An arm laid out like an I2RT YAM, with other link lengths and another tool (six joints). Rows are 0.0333 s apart.
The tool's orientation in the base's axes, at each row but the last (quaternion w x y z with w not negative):
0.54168 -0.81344 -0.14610 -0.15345
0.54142 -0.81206 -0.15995 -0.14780
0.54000 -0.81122 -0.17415 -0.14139
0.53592 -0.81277 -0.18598 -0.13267
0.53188 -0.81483 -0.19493 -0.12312
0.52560 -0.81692 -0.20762 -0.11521
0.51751 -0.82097 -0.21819 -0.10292
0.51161 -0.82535 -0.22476 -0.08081
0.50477 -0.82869 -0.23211 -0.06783
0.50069 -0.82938 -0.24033 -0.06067
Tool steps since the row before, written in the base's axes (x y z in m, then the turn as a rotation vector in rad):
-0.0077 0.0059 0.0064 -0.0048 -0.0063 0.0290
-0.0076 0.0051 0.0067 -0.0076 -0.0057 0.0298
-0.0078 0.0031 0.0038 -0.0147 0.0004 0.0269
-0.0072 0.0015 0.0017 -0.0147 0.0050 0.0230
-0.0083 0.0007 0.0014 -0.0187 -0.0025 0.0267
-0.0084 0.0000 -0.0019 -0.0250 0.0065 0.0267
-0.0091 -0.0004 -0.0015 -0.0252 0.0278 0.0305
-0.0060 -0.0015 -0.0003 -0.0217 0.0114 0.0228
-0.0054 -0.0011 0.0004 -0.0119 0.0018 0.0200
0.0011 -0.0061 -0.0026 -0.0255 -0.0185 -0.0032
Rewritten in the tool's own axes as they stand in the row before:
-0.0040 -0.0106 0.0024 0.0070 -0.0239 -0.0169
-0.0036 -0.0106 0.0017 0.0049 -0.0259 -0.0168
-0.0050 -0.0076 0.0011 -0.0019 -0.0288 -0.0104
-0.0055 -0.0051 0.0006 -0.0028 -0.0272 -0.0046
-0.0067 -0.0051 0.0001 -0.0063 -0.0294 -0.0129
-0.0082 -0.0023 0.0011 -0.0099 -0.0355 -0.0046
-0.0087 -0.0029 0.0008 -0.0032 -0.0465 0.0128
-0.0059 -0.0019 -0.0006 -0.0077 -0.0326 0.0016
-0.0050 -0.0023 -0.0005 -0.0030 -0.0222 -0.0066
-0.0020 0.0049 -0.0041 -0.0297 -0.0021 -0.0108

